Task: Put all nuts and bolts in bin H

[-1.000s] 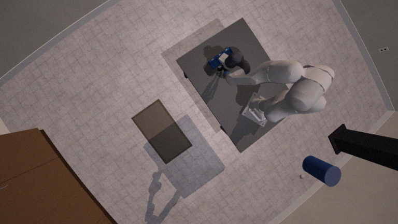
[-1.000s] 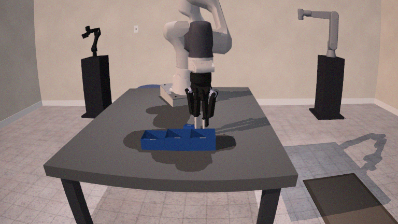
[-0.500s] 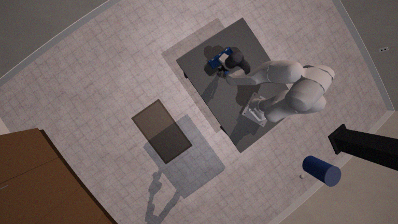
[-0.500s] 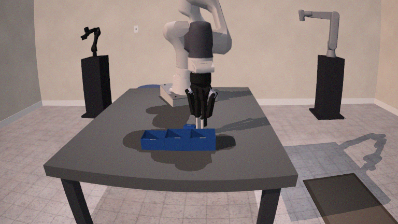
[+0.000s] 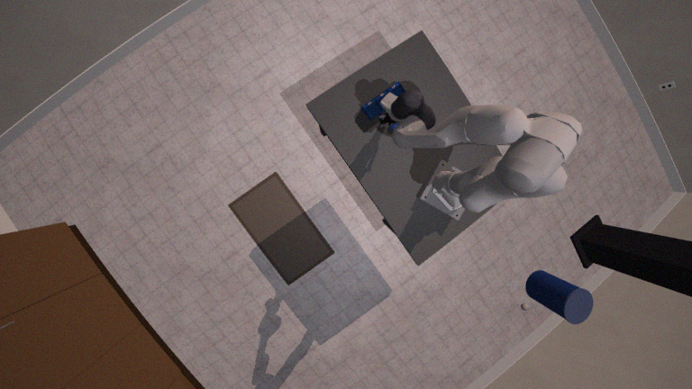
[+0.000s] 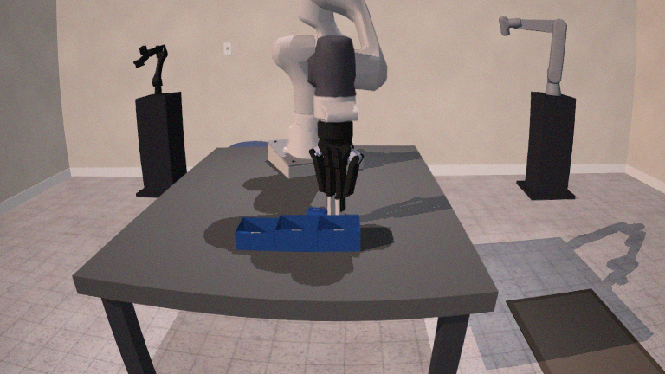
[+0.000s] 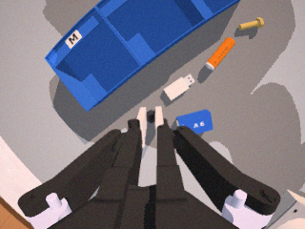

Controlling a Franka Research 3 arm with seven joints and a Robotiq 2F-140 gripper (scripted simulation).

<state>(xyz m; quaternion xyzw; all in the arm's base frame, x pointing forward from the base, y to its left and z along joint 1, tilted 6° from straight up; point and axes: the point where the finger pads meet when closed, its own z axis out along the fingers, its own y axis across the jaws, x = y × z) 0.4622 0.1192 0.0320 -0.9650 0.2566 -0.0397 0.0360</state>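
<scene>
The blue block is 4 cm behind my hand, 4 cm to the right of it and 3 cm below it. Also, from my hand: orange stick-like thing (2 cm ahead, 13 cm to the right, 3 cm below); dark round piece (3 cm below); blue bin (11 cm ahead, 7 cm to the right, 1 cm below).
</scene>
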